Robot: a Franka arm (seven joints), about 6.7 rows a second.
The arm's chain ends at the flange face. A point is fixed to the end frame.
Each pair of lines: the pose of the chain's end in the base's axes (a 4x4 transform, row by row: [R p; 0 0 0 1], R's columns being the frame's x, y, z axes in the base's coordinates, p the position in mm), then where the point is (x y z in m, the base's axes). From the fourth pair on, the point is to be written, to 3 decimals.
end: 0.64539 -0.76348 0.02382 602.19; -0.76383 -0.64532 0.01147 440.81; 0.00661 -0.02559 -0.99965 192.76; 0 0 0 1
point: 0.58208 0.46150 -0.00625
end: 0.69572 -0.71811 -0.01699 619.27; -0.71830 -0.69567 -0.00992 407.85; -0.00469 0.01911 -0.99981 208.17; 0 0 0 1
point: 0.58985 0.42256 0.00978
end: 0.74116 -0.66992 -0.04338 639.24; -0.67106 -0.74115 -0.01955 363.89; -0.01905 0.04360 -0.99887 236.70; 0 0 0 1
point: 0.60356 0.37494 0.03911
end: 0.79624 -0.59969 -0.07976 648.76; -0.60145 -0.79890 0.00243 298.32; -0.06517 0.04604 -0.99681 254.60; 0 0 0 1
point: 0.605 0.311 0.059
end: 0.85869 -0.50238 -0.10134 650.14; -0.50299 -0.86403 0.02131 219.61; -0.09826 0.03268 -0.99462 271.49; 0 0 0 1
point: 0.601 0.233 0.077
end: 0.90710 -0.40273 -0.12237 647.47; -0.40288 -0.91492 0.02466 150.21; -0.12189 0.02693 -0.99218 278.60; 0 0 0 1
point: 0.593 0.161 0.085
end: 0.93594 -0.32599 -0.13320 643.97; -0.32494 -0.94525 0.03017 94.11; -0.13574 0.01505 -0.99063 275.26; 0 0 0 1
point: 0.587 0.103 0.083
